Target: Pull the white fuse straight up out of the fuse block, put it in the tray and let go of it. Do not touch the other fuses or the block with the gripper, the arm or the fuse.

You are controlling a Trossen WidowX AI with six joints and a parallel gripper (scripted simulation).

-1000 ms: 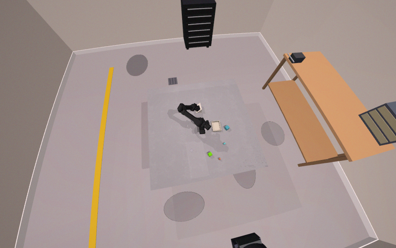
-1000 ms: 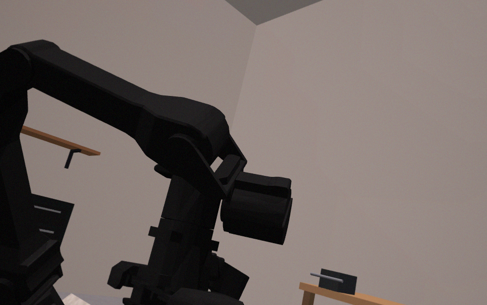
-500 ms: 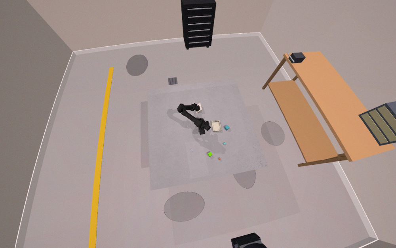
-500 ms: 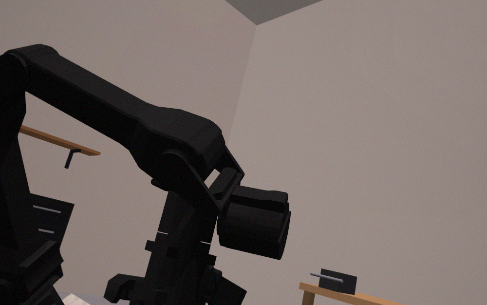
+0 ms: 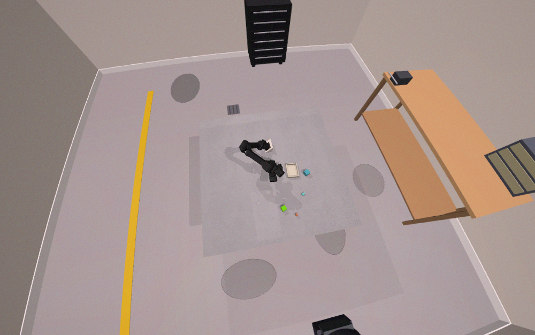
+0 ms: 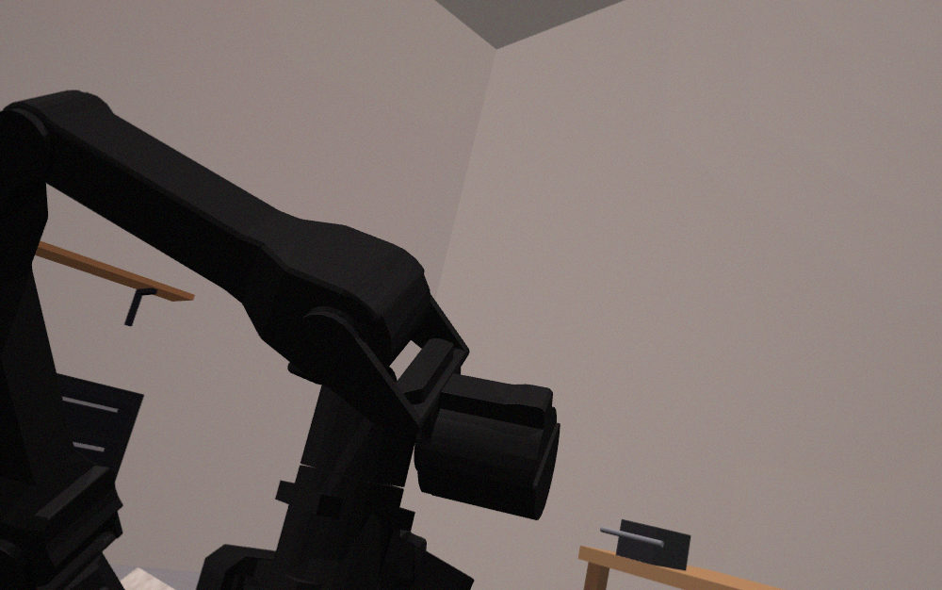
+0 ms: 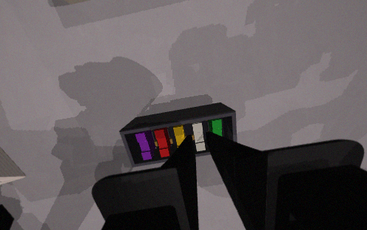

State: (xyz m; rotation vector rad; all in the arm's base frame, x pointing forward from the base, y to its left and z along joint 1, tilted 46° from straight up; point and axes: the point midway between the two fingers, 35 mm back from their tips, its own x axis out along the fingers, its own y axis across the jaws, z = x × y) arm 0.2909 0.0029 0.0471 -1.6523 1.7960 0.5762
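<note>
The yellow fuse lies 2 cm behind my gripper tip and 1 cm below it. The rest, counted from my gripper tip: red fuse: 4 cm behind, 1 cm to the left, 1 cm below; then green fuse: 2 cm ahead, 1 cm below; then white fuse: 1 cm below.
</note>
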